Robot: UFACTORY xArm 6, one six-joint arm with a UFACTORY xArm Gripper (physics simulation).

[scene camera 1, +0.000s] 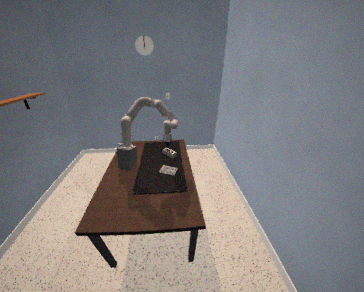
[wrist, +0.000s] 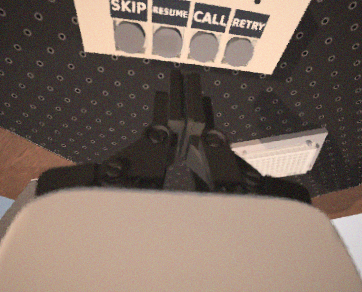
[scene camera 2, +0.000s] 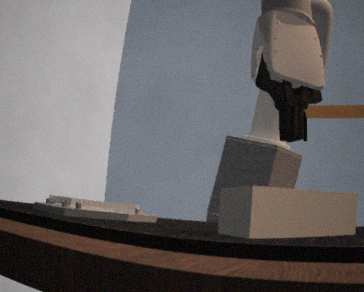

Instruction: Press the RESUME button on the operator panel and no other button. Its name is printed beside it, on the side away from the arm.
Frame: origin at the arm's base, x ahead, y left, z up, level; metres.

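Seen in the pictures: gripper, fingertip midpoint: (scene camera 1: 167, 146) (wrist: 181, 92) (scene camera 2: 291, 140); arm's base at its link origin: (scene camera 1: 126, 147) (scene camera 2: 266, 145).
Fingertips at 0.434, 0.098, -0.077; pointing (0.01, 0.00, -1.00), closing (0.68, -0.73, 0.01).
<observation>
Pixels of each thing's top centre, then the offset from my fingertips to it, as dx, dy, dz. Level surfaces: height alone.
- operator panel at its top centre: (wrist: 189, 23) (scene camera 2: 294, 189) (scene camera 1: 169, 150) +0.015, +0.007, -0.063
- RESUME button at its top centre: (wrist: 167, 44) -0.008, +0.006, -0.063
- SKIP button at its top centre: (wrist: 129, 39) -0.029, +0.028, -0.063
- CALL button at its top centre: (wrist: 204, 49) +0.012, -0.016, -0.063
- RETRY button at its top centre: (wrist: 239, 54) +0.033, -0.038, -0.063
- white plate with a fine grid, top centre: (scene camera 2: 94, 200) (wrist: 275, 167) (scene camera 1: 168, 168) -0.015, -0.295, -0.092
- dark perforated mat at its surface level: dz -0.118
- wooden table at its surface level: dz -0.131
The operator panel (scene camera 1: 169, 152) (scene camera 2: 302, 212) (wrist: 100, 42) is a pale box on the dark mat. In the wrist view four round grey buttons stand in a row, labelled SKIP, RESUME, CALL and RETRY. The RESUME button (wrist: 167, 42) is second from the left, between the SKIP button (wrist: 129, 37) and the CALL button (wrist: 204, 47); the RETRY button (wrist: 239, 51) is at the right end. My gripper (scene camera 2: 294, 140) (wrist: 181, 92) is shut and empty. It hangs above the panel, apart from it. In the wrist view its tips show just below the button row, nearest RESUME and CALL.
A white plate with a fine grid (scene camera 1: 168, 170) (scene camera 2: 95, 207) (wrist: 285, 155) lies on the dark perforated mat (scene camera 1: 155, 184) (wrist: 40, 80), apart from the panel. The arm's grey base block (scene camera 1: 127, 157) (scene camera 2: 245, 162) stands on the wooden table (scene camera 1: 115, 210), behind the panel in scene camera 2.
</observation>
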